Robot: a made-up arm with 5 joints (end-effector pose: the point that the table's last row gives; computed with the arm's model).
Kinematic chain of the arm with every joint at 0, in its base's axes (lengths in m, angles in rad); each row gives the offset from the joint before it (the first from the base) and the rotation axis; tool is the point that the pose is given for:
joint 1: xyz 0 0 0.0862 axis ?
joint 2: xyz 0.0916 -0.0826 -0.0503 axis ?
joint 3: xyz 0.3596 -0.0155 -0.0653 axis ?
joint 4: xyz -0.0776 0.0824 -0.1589 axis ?
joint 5: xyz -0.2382 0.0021 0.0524 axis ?
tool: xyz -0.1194 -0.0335 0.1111
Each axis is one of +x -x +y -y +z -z.
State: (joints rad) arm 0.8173 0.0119 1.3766 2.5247 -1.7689
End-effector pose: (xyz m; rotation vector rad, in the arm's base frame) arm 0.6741 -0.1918 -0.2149 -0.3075 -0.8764 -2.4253
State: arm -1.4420 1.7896 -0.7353 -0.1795 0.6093
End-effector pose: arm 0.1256 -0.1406 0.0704 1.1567 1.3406 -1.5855
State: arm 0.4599 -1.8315 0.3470 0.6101 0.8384
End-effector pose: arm 0.0444 -0.3036 -0.1892 0.3481 -0.9510 1.9146
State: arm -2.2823 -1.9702 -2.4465 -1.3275 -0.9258
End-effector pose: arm 0.0340 -0.4227 0.2985 0.2600 1.4959 1.4595
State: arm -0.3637 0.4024 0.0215 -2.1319 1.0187
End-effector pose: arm 0.0209 0.1405 -0.1984 2.1103 -0.8225 -1.5593
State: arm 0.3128 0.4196 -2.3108 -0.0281 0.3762
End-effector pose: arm 0.6888 -0.2177 0.4321 0.2026 1.8153 -0.5986
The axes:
joint 1: -x
joint 2: -z
joint 3: -y
joint 4: -x
joint 5: -y

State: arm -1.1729 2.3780 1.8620 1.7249 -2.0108
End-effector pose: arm -0.1759 -0.0163 -0.5498 0.2718 -0.7108 2.1256
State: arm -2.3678 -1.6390 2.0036 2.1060 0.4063
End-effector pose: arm -0.1326 -0.1265 0.8577 1.3476 -0.0335 -2.1740
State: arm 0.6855 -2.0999 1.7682 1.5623 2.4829
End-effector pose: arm -0.1460 0.0779 -0.4609 -0.8404 2.3488 -0.2722
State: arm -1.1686 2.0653 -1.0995 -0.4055 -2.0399
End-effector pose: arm -0.0180 -0.1051 -0.1688 -2.0329 -0.6553 -0.5693
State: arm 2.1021 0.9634 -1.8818 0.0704 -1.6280
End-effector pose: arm 0.3746 0.2670 0.4015 0.9333 1.3814 -1.9372
